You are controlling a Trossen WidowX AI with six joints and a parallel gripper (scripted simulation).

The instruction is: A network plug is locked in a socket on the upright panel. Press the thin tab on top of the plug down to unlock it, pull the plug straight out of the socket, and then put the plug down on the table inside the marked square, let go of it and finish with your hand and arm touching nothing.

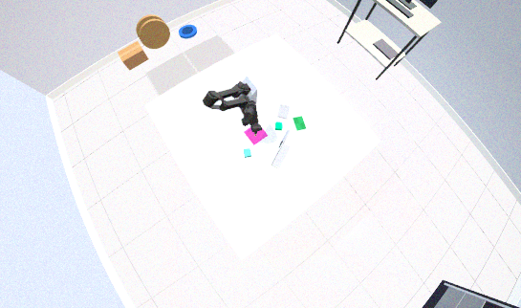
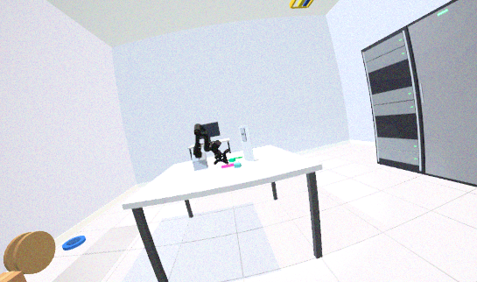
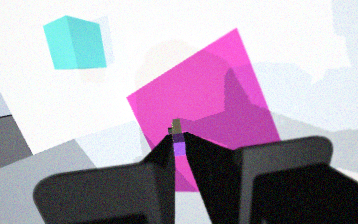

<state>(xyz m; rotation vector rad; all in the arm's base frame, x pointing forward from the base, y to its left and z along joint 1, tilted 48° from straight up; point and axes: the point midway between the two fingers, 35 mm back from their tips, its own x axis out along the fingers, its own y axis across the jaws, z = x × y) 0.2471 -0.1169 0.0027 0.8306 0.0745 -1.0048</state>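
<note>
Right now the cyan block is 12 cm to the right of my gripper tip and 9 cm ahead of it. From my gripper tip the other things lie so: green block: 17 cm to the left, 4 cm ahead; then purple network plug: right at my gripper tip; then upright panel: 20 cm ahead, 13 cm above, 6 cm to the left.
</note>
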